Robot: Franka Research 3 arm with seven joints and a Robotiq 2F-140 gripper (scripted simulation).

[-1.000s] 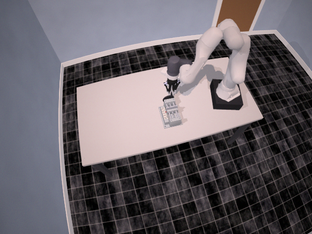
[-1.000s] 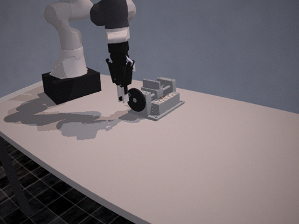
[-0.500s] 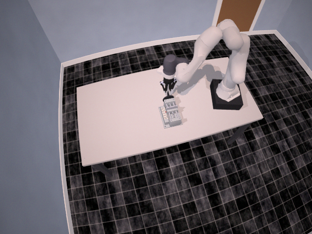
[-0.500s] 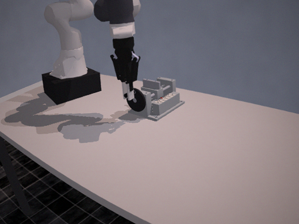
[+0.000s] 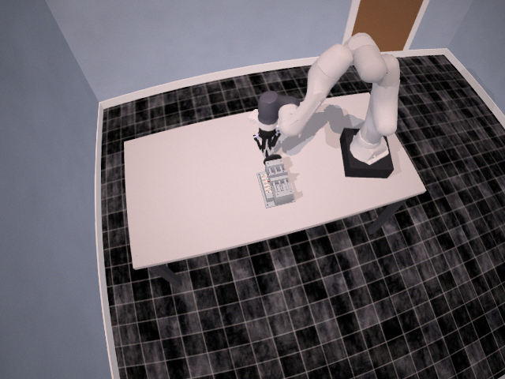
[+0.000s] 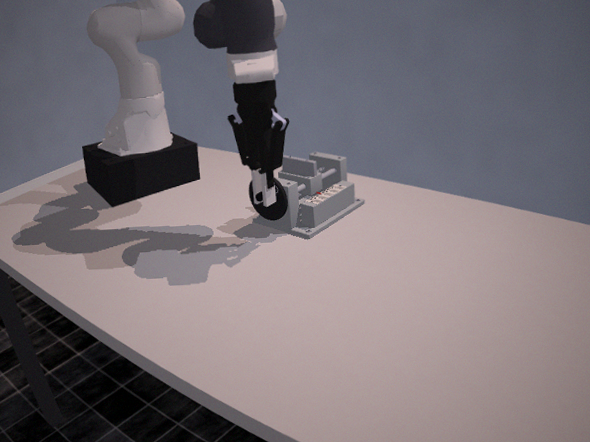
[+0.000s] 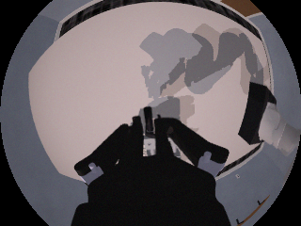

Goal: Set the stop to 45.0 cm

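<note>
Now: the black handwheel 20 mm to the left of my hand and 20 mm below it. The rest, counted from my hand: grey stop fixture: 140 mm to the left, 20 mm below.
</note>
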